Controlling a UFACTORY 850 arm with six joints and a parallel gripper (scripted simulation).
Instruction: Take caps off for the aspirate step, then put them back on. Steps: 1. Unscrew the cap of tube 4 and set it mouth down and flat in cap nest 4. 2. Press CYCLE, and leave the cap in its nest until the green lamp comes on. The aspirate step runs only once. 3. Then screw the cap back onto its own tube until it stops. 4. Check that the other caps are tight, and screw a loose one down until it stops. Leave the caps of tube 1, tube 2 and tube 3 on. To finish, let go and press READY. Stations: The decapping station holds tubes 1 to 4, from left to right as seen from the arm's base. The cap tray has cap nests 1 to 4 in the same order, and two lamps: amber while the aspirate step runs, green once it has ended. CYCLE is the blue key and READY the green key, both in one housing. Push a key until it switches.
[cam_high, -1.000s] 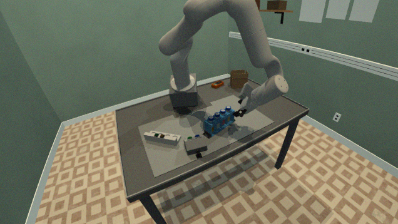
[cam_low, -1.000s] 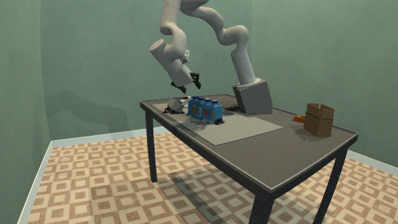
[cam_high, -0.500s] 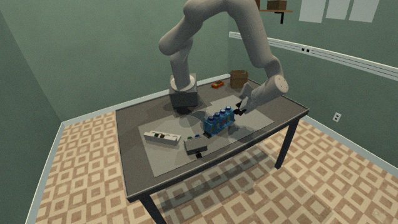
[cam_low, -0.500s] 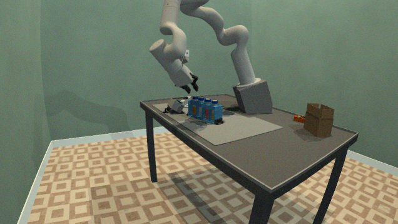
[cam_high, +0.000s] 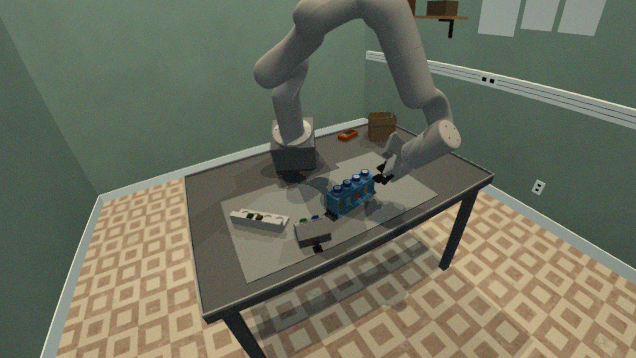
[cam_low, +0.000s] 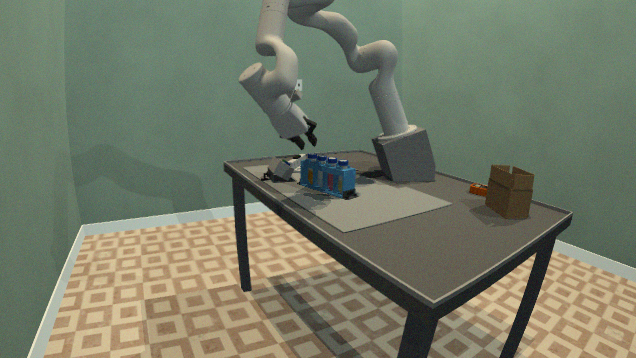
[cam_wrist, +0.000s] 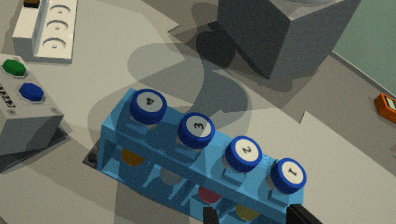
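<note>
Right now my hand is 110 mm to the left of the blue cap marked 4, 100 mm past it and 80 mm above it. The rest, counted from my hand: blue key (240 mm to the right, 120 mm below, 70 mm behind); green key (280 mm to the right, 120 mm below, 80 mm behind); grey key housing (260 mm to the right, 140 mm below, 60 mm behind).
</note>
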